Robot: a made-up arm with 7 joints. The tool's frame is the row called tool.
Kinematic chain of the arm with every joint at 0, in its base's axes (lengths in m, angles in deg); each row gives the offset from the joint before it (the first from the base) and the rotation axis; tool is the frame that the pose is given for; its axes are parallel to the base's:
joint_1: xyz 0 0 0.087 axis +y
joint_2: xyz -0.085 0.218 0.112 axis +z
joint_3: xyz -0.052 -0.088 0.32 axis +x
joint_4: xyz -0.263 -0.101 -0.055 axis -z
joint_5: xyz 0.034 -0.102 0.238 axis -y
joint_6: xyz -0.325 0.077 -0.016 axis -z
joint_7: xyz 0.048 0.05 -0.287 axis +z
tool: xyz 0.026 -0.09 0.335
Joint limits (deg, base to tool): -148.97..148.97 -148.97..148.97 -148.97..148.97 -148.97..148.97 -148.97..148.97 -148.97..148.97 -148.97..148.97
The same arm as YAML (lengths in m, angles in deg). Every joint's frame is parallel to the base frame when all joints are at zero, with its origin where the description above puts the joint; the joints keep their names.
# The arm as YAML. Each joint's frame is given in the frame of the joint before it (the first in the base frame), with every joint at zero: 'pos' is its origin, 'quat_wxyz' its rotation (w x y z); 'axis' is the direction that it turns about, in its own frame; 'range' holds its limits. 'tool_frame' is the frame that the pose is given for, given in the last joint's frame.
length_unit: m
angle_unit: deg
joints:
  - joint: joint_1
    pos: [0.0, 0.0, 0.087]
    quat_wxyz: [1.0, 0.0, 0.0, 0.0]
    axis: "+y"
    range: [-148.97, 148.97]
  - joint: joint_2
    pos: [-0.085, 0.218, 0.112]
    quat_wxyz: [1.0, 0.0, 0.0, 0.0]
    axis: "+z"
    range: [-148.97, 148.97]
  - joint: joint_3
    pos: [-0.052, -0.088, 0.32]
    quat_wxyz: [1.0, 0.0, 0.0, 0.0]
    axis: "+x"
    range: [-148.97, 148.97]
  - joint: joint_4
    pos: [-0.263, -0.101, -0.055]
    quat_wxyz: [1.0, 0.0, 0.0, 0.0]
    axis: "-z"
    range: [-148.97, 148.97]
  - joint: joint_5
    pos: [0.034, -0.102, 0.238]
    quat_wxyz: [1.0, 0.0, 0.0, 0.0]
    axis: "-y"
    range: [-148.97, 148.97]
  - joint: joint_6
    pos: [-0.325, 0.077, -0.016]
    quat_wxyz: [1.0, 0.0, 0.0, 0.0]
    axis: "-z"
    range: [-148.97, 148.97]
  - joint: joint_7
    pos: [0.048, 0.05, -0.287]
    quat_wxyz: [1.0, 0.0, 0.0, 0.0]
    axis: "+z"
    range: [-148.97, 148.97]
tool_frame:
  pos: [0.026, -0.09, 0.335]
  quat_wxyz: [1.0, 0.0, 0.0, 0.0]

